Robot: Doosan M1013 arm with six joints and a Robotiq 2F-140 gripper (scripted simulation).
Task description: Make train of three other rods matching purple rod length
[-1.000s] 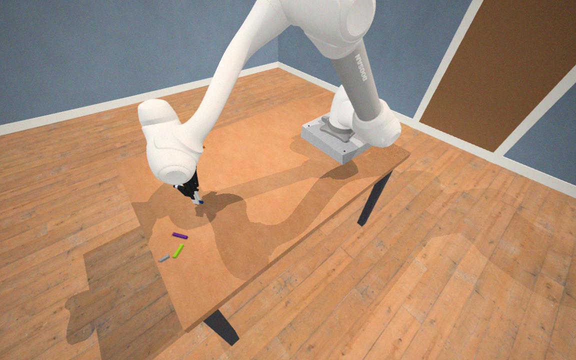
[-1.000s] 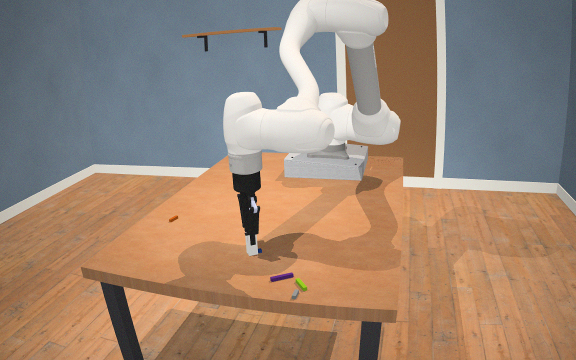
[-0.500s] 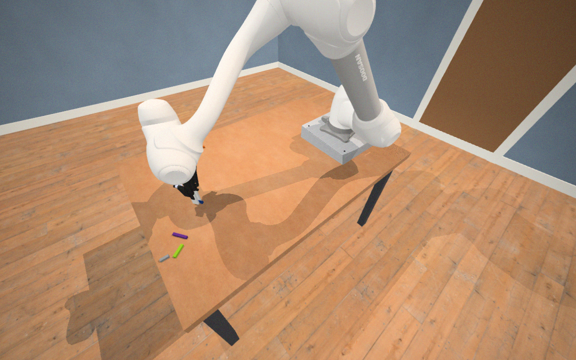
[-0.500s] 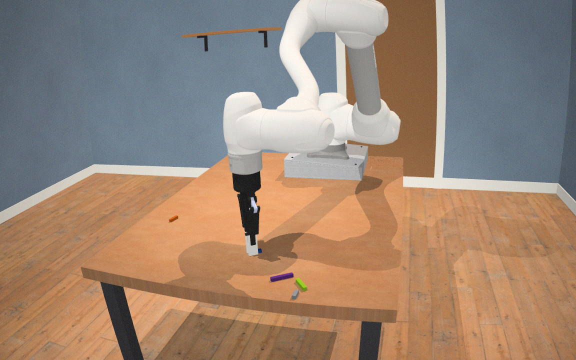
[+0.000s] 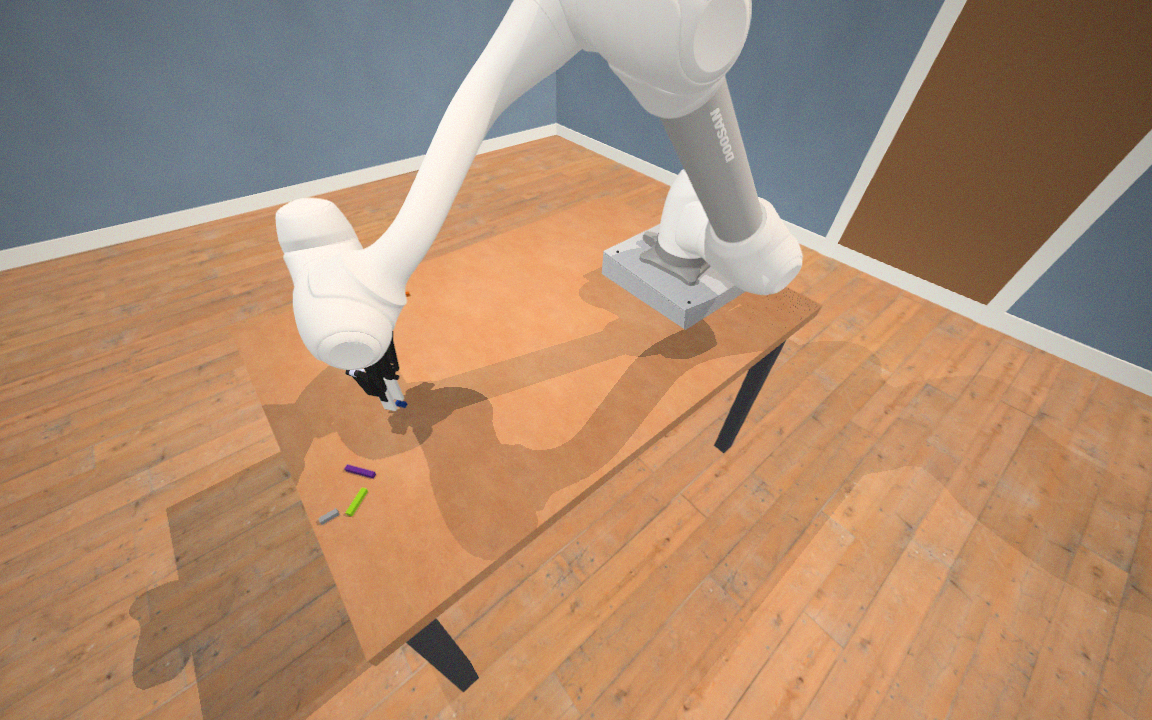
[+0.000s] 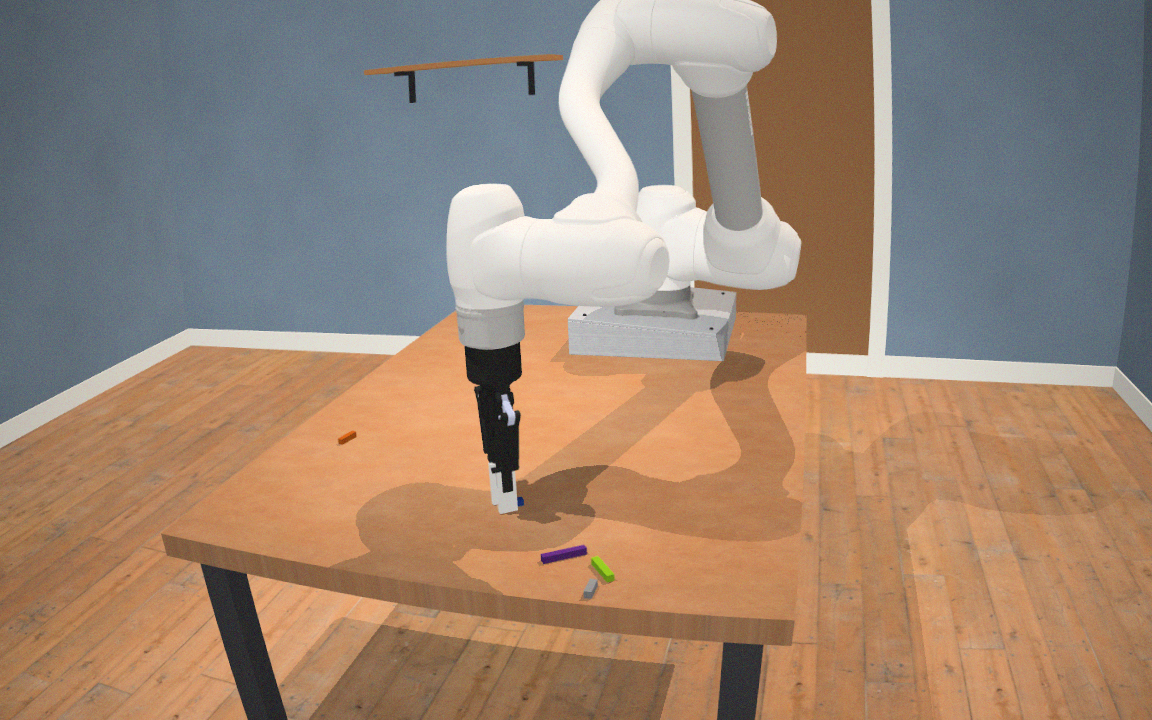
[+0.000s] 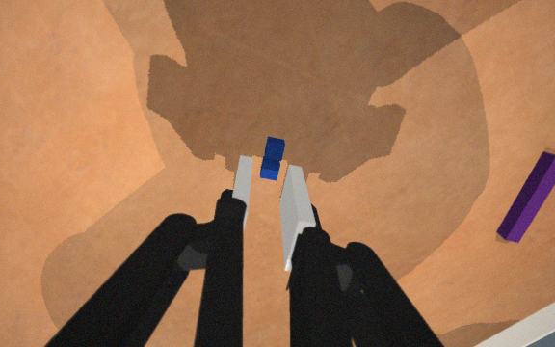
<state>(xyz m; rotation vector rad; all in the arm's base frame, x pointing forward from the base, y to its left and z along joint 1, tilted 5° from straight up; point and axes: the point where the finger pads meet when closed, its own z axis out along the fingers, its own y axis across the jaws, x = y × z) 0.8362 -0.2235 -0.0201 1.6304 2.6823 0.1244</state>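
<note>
The orange rod lies 32 cm to the right of my hand, 24 cm behind it and 3 cm below it. Round my hand: grey rod (22 cm ahead, 14 cm to the left, 3 cm below); lime rod (18 cm ahead, 15 cm to the left, 3 cm below); purple rod (14 cm ahead, 10 cm to the left, 3 cm below).
</note>
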